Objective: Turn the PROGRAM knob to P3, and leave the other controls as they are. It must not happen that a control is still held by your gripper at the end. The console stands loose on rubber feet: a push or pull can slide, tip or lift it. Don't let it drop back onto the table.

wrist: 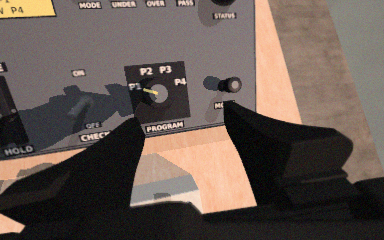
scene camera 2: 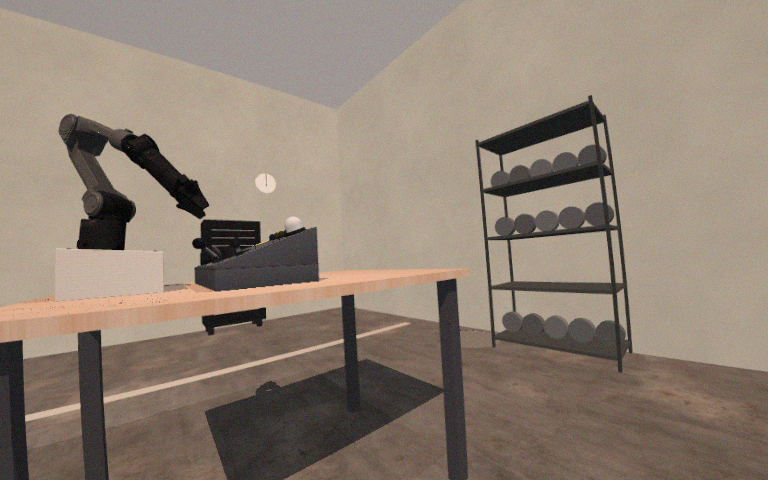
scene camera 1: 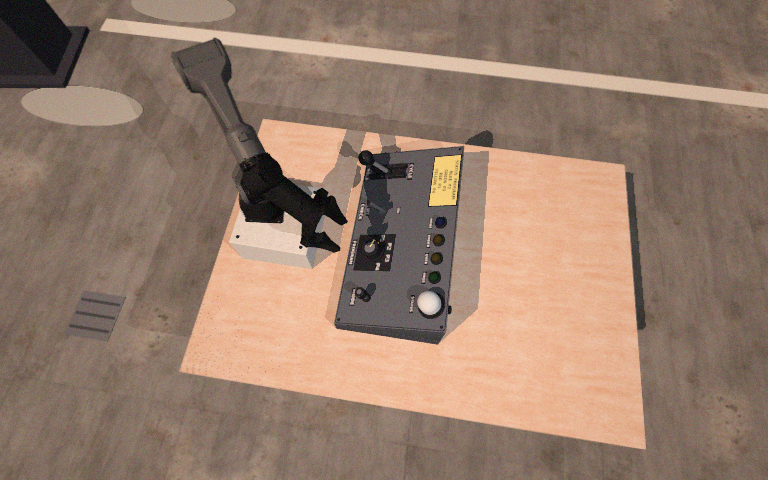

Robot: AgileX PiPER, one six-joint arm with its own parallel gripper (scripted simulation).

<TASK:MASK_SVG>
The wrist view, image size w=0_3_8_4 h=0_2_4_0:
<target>my gripper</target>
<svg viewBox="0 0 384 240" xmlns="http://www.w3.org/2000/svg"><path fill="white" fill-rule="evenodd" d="M384 177L361 180L353 184L347 180L348 174L342 167L350 157L354 144L351 139L336 129L274 119L249 110L230 100L223 102L224 124L242 161L256 206L203 214L195 205L184 201L162 201L130 206L135 173L145 143L145 133L138 118L133 117L124 121L83 151L51 167L21 178L0 194L0 214L25 227L20 233L0 233L0 240L384 240Z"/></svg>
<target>grey sloped console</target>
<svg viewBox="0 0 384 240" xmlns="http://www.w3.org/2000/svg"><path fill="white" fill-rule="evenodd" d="M0 0L0 161L87 148L124 121L133 117L138 118L145 133L145 138L225 126L224 101L231 100L257 112L255 0Z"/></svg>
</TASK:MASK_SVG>
